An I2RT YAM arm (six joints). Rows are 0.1 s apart.
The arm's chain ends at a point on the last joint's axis. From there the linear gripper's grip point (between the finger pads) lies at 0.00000 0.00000 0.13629 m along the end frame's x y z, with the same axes.
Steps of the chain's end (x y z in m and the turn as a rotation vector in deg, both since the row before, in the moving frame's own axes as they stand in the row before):
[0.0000 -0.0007 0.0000 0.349 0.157 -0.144]
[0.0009 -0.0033 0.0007 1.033 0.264 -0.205]
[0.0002 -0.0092 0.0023 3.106 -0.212 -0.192]
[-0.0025 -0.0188 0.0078 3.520 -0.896 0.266]
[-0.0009 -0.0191 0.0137 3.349 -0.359 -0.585]
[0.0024 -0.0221 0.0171 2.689 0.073 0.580]
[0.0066 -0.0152 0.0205 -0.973 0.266 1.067]
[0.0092 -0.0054 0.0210 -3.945 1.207 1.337]
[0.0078 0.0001 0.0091 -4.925 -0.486 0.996]
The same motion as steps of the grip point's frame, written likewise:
[0.0004 -0.0015 0.0000 0.349 0.157 -0.144]
[0.0015 -0.0058 0.0007 1.033 0.264 -0.205]
[-0.0003 -0.0166 0.0021 3.106 -0.212 -0.192]
[-0.0046 -0.0272 0.0075 3.520 -0.896 0.266]
[-0.0018 -0.0271 0.0135 3.349 -0.359 -0.585]
[0.0026 -0.0285 0.0169 2.689 0.073 0.580]
[0.0072 -0.0129 0.0205 -0.973 0.266 1.067]
[0.0120 0.0040 0.0206 -3.945 1.207 1.337]
[0.0065 0.0118 0.0086 -4.925 -0.486 0.996]

